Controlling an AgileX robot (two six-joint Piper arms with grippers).
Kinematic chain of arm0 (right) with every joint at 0, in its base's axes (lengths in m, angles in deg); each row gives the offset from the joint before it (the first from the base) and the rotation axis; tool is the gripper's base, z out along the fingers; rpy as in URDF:
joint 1: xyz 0 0 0.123 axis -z
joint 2: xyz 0 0 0 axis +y
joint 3: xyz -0.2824 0 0.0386 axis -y
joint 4: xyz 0.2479 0 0.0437 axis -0.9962 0 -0.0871
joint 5: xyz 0 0 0 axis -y
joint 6: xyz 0.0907 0 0.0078 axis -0.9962 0 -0.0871
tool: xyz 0 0 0 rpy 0 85 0
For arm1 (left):
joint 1: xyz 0 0 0.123 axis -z
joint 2: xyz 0 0 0 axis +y
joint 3: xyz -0.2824 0 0.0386 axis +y
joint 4: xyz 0.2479 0 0.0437 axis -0.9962 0 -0.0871
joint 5: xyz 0 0 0 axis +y
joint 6: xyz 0.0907 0 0.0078 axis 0.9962 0 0.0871
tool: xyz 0 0 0 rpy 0 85 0
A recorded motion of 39 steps. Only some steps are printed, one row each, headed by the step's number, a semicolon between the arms.
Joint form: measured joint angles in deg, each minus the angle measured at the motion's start. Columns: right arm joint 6, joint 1, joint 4, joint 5, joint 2, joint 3; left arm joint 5, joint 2, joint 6, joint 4, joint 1, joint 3.
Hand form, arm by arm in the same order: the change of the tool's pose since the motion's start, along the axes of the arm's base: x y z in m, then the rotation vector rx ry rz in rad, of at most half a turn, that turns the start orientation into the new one. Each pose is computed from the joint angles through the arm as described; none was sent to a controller.
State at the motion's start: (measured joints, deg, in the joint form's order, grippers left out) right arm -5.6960 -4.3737 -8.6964 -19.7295 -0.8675 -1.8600; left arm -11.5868 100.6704 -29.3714 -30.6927 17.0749 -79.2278
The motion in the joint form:
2: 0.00 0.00 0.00 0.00 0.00 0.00; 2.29 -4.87 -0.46 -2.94 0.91 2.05
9: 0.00 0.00 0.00 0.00 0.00 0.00; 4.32 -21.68 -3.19 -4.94 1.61 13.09
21: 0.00 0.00 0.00 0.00 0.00 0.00; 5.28 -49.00 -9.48 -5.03 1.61 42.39
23: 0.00 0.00 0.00 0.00 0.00 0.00; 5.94 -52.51 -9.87 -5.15 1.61 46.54
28: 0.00 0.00 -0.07 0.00 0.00 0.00; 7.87 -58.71 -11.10 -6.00 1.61 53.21
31: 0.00 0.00 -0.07 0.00 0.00 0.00; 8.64 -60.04 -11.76 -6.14 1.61 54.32
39: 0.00 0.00 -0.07 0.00 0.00 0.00; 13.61 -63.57 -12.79 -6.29 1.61 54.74
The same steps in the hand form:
2: 0.0000 0.0000 0.0000 0.0000 0.0000 0.0000; -0.0217 0.0012 0.0198 0.0405 -0.0281 -0.0078
9: 0.0000 0.0000 0.0000 0.0000 0.0000 0.0000; -0.0986 0.0235 0.0587 0.0107 -0.0894 -0.0018
21: 0.0000 0.0000 0.0000 0.0000 0.0000 0.0000; -0.2211 0.0658 0.0065 -0.0715 -0.0025 0.0172
23: 0.0000 0.0000 0.0000 0.0000 0.0000 0.0000; -0.2352 0.0712 -0.0075 -0.0679 0.0181 0.0248
28: 0.0000 0.0000 0.0000 0.0012 0.0001 0.0001; -0.2585 0.0809 -0.0314 -0.0588 0.0528 0.0455
31: 0.0000 0.0000 0.0000 0.0012 0.0001 0.0001; -0.2629 0.0832 -0.0354 -0.0636 0.0620 0.0547
39: 0.0000 0.0000 0.0000 0.0012 0.0001 0.0001; -0.2727 0.0915 -0.0352 -0.0665 0.0769 0.1089

